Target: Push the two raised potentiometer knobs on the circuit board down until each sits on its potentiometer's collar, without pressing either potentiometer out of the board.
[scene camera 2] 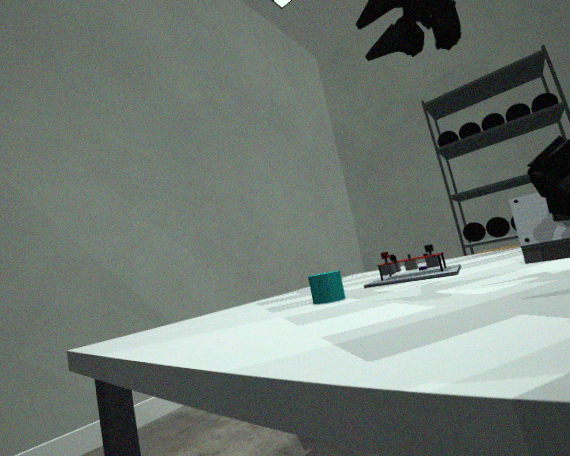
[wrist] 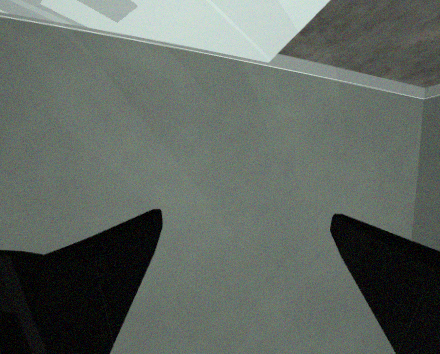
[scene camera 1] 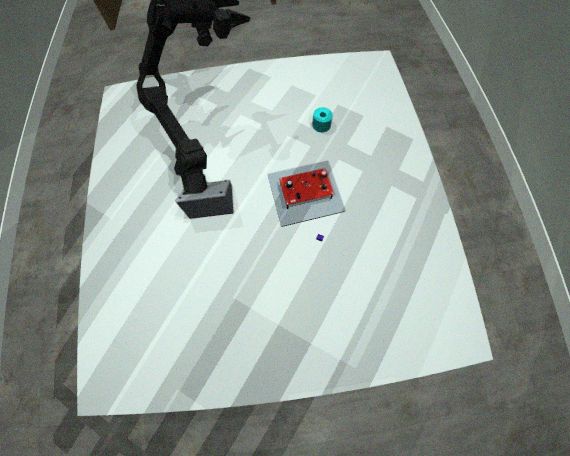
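Pixels of known places: gripper, fingertip midpoint: (scene camera 2: 362, 44) (wrist: 246, 219) (scene camera 1: 244, 10); arm's base at its link origin: (scene camera 1: 195, 190).
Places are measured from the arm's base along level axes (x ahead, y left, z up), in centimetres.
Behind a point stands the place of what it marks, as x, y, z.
The red circuit board (scene camera 1: 311, 193) {36.6, -0.3, -4.4} (scene camera 2: 436, 255) {27.1, 5.8, -4.5} stands on short legs over a grey plate (scene camera 1: 296, 216) {31.6, -6.5, -8.6} (scene camera 2: 452, 271) {23.4, 8.8, -8.6}. Two knobs stand up from it: one (scene camera 1: 289, 183) {29.6, 2.1, -1.6} near its left edge and one (scene camera 1: 324, 173) {40.9, 5.3, -1.3} at its far right corner in the first scene view. In the second scene view a reddish knob (scene camera 2: 384, 255) {40.3, 6.4, -2.1} and a dark knob (scene camera 2: 429, 247) {29.2, 3.3, -2.3} stick up above the board. The gaps at their collars are too small to judge. My gripper (scene camera 1: 244, 11) {18.5, 38.3, 32.9} (scene camera 2: 362, 42) {18.5, 38.3, 32.9} (wrist: 246, 219) {18.5, 38.3, 32.9} is open and empty, high above the table and far from the board. The board does not show in the wrist view.
A teal cylinder (scene camera 1: 322, 120) {42.2, 28.2, -3.3} (scene camera 2: 327, 288) {40.3, 33.5, -6.4} with a hole in its top stands beyond the board. A small purple cube (scene camera 1: 320, 237) {39.0, -14.1, -7.9} lies on the near side of the plate. The arm's grey base block (scene camera 1: 212, 202) {6.1, -5.0, 1.3} stands left of the board. A shelf rack (scene camera 2: 442, 175) stands behind the table.
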